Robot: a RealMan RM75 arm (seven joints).
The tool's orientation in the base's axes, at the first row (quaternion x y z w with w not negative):
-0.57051, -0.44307, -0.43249, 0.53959
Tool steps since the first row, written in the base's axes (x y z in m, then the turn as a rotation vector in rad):
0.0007, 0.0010, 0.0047, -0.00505, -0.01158, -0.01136
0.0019, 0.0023, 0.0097, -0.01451, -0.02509, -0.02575
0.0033, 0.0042, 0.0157, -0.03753, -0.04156, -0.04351
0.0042, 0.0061, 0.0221, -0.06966, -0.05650, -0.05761
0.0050, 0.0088, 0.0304, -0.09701, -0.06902, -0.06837
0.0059, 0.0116, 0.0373, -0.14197, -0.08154, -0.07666
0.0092, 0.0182, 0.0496, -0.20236, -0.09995, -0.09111
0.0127, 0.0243, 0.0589, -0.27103, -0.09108, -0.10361
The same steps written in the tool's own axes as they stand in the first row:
0.0048, -0.0004, 0.0008, -0.01267, -0.00198, -0.01115
0.0100, -0.0005, 0.0019, -0.02938, -0.00749, -0.02416
0.0162, -0.0005, 0.0036, -0.05264, -0.02534, -0.04019
0.0227, -0.0012, 0.0052, -0.07442, -0.05292, -0.05500
0.0310, -0.0024, 0.0075, -0.09174, -0.07670, -0.06745
0.0381, -0.0032, 0.0101, -0.11077, -0.11817, -0.08029
0.0510, -0.0030, 0.0162, -0.13961, -0.17307, -0.09897
0.0611, -0.0020, 0.0219, -0.16743, -0.23715, -0.09062

